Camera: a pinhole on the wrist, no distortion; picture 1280 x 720 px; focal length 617.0 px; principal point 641.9 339.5 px. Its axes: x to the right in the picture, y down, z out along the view. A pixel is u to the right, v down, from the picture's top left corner.
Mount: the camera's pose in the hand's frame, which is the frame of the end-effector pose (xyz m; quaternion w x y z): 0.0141 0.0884 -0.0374 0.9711 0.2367 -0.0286 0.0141
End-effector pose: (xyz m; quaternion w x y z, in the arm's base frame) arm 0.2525 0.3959 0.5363 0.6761 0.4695 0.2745 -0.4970
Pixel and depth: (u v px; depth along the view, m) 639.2 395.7 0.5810
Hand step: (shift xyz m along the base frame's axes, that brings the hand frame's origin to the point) -0.1776 -0.4562 0.1729
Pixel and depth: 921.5 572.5 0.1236
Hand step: 0.0813 -0.1090 0.0143
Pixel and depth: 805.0 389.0 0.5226
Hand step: -0.1042 -0.4708 0.0398
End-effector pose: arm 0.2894 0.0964 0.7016 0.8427 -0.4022 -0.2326 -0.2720
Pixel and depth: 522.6 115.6 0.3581
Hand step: -0.2119 0.0901 0.1880
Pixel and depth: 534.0 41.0 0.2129
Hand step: -0.1049 0.0361 0.0959
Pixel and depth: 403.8 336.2 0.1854
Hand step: -0.0697 0.1168 0.0282
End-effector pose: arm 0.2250 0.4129 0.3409 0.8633 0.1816 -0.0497 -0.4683
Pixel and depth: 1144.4 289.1 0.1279
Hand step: 0.0597 -0.1028 0.0705
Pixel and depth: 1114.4 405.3 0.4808
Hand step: 0.0216 -0.4512 0.3447
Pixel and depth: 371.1 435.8 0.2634
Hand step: -0.1160 0.0413 0.2035
